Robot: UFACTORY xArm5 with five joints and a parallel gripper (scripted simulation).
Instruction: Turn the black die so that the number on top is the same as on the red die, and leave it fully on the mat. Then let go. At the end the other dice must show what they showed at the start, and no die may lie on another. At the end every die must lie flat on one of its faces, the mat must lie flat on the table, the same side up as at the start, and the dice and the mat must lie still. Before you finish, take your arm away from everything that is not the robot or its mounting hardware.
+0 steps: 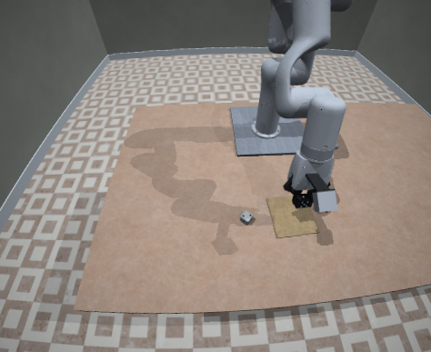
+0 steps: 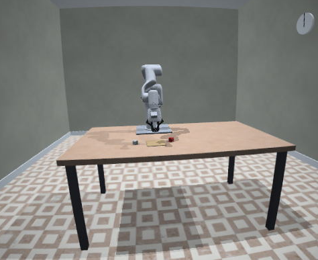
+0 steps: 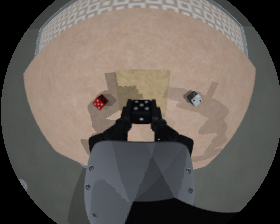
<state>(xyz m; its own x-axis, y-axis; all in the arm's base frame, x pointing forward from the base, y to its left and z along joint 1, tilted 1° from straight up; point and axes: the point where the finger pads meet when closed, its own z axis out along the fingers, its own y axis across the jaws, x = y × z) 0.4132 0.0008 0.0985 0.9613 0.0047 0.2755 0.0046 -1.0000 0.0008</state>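
Now: hand 1 cm above the black die. Round my hand: grey die: 15 cm to the right, 10 cm below; red die: 12 cm to the left, 10 cm below, 2 cm behind; tan mat: 11 cm below, 1 cm behind.
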